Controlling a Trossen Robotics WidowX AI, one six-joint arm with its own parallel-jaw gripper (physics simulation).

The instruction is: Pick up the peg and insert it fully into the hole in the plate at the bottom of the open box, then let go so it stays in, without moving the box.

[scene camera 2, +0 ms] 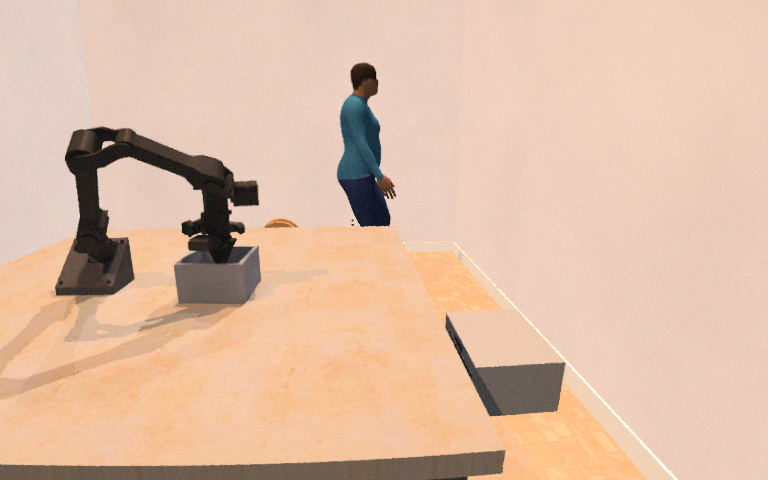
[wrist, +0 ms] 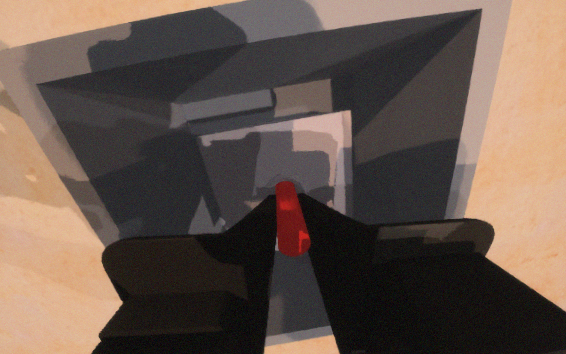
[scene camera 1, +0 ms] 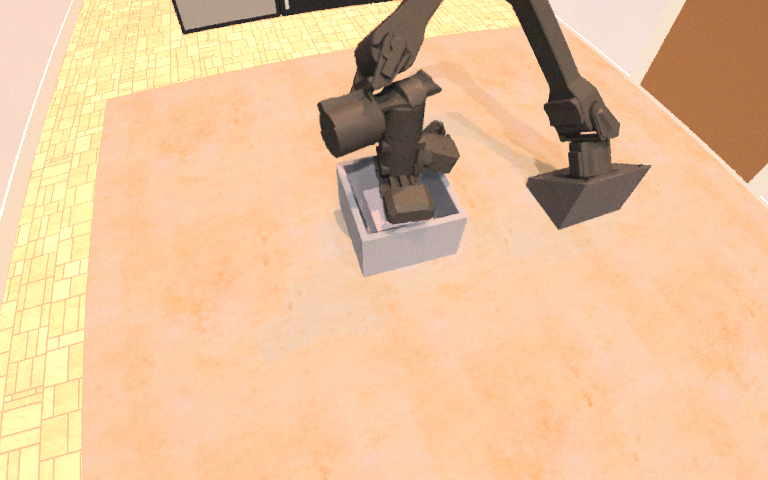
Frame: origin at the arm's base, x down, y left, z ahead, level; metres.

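Seen in the pictures: gripper, fingertip midpoint: (wrist: 286, 200); arm's base, origin of the base link: (scene camera 2: 103, 251) (scene camera 1: 592, 174).
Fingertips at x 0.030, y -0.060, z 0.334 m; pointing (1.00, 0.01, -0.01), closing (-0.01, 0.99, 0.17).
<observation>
Offsets run from my fingertips to a thing's top centre. Level surfaces: height alone.
In the wrist view a red peg {dz -0.002, dx -0.041, dy +0.000 m} (wrist: 292, 220) is held between the fingertips of my gripper (wrist: 286, 200), which is shut on it. The peg's far end meets or hangs over the round hole in the grey plate {dz -0.003, dx +0.000, dy +0.000 m} (wrist: 235, 155); how deep it reaches cannot be told. The hole's rim shows faintly just beyond that end. The plate lies inside the open grey box {dz -0.003, dx -0.037, dy +0.000 m} (scene camera 1: 413, 246) (scene camera 2: 209, 283) (wrist: 487, 100). In scene camera 2 the fingertips reach down inside the box's walls. The peg is hidden in both scene cameras.
The box's four upright walls stand close around the fingers, on the table {dx +0.061 m} (scene camera 1: 396, 367) (scene camera 2: 283, 384). The arm's base (scene camera 1: 589, 192) (scene camera 2: 96, 271) stands beside the box. A grey block-shaped unit (scene camera 2: 515, 362) is past the table edge. A person (scene camera 2: 359, 141) stands behind the table.
</observation>
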